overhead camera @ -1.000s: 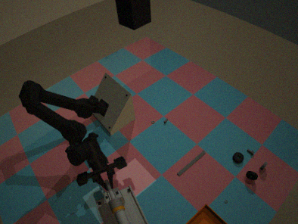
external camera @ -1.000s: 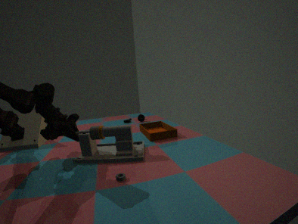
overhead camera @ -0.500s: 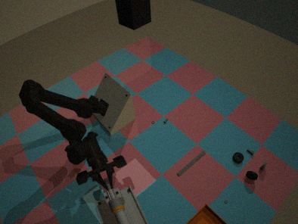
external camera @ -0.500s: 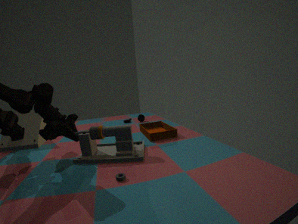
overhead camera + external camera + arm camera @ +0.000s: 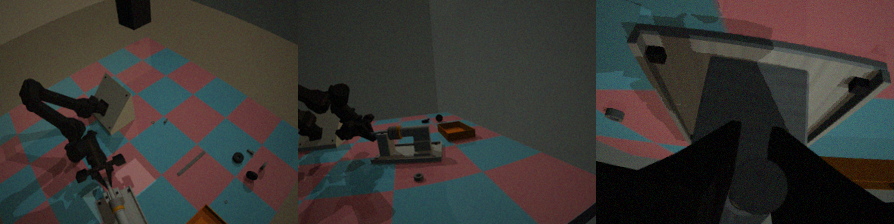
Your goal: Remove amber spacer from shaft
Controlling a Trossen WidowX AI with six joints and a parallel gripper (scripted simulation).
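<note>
My gripper tip is 6 cm short of the shaft, 2 cm to the left of it and 2 cm below it. From my gripper tip the other things lie so: orange tray 35 cm ahead, 10 cm to the left, 5 cm below; then grey bar 31 cm to the left, 14 cm ahead, 5 cm below; then amber spacer 9 cm ahead, 3 cm to the right, 2 cm above.
</note>
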